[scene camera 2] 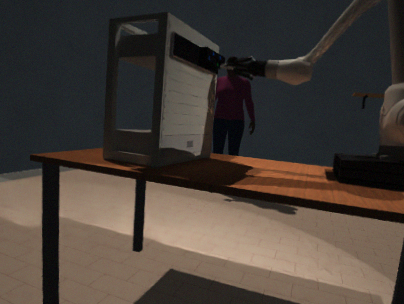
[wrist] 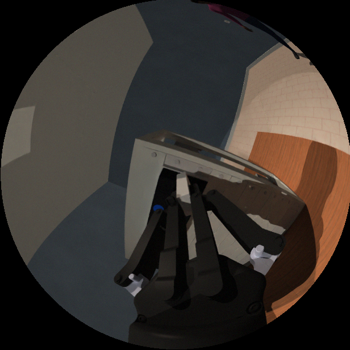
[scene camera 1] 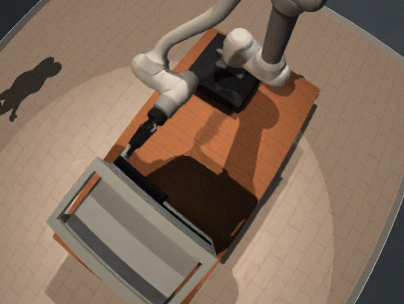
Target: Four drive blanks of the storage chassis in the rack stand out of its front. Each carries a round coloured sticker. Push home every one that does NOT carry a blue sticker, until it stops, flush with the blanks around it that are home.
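Where they show: gripper, between the fingertips: (scene camera 2: pixel 220 65) (scene camera 1: pixel 120 161); arm's base, origin of its link: (scene camera 2: pixel 398 158) (scene camera 1: pixel 235 61).
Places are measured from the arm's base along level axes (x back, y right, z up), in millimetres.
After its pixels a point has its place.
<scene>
The black storage chassis (scene camera 1: pixel 142 180) @(x -851, y -74, z 422 mm) (scene camera 2: pixel 186 49) @(x -893, y -292, z 380 mm) sits high in the grey rack (scene camera 1: pixel 75 190) @(x -1008, y 81, z 489 mm) (scene camera 2: pixel 160 95) @(x -933, y -414, z 177 mm) (wrist: pixel 137 200). Black drive blanks (scene camera 2: pixel 211 57) @(x -842, y -117, z 387 mm) stand out at the chassis end nearest the gripper, with small blue and greenish spots on them; their exact number and depth cannot be told. In the wrist view a blue sticker (wrist: pixel 158 207) shows left of the fingers. My gripper (scene camera 1: pixel 127 151) (scene camera 2: pixel 226 66) @(x -844, y 47, z 381 mm) (wrist: pixel 184 180) is shut and empty. Its pale fingertips are at or very close to the chassis front; contact cannot be told. The fingers hide part of the front in the wrist view.
The rack stands on the wooden table (scene camera 1: pixel 175 135) @(x -554, y 62, z -109 mm) (scene camera 2: pixel 280 172) @(x -481, y -99, z -109 mm) (wrist: pixel 280 150). Light panels (scene camera 2: pixel 187 100) @(x -903, y -219, z 176 mm) fill the rack front below the chassis. The arm's black base (scene camera 1: pixel 220 95) @(x -241, y -40, z -19 mm) (scene camera 2: pixel 367 170) @(x -148, y -169, z -47 mm) is at the table's other end. A person in a magenta top (scene camera 2: pixel 234 95) stands behind the table.
</scene>
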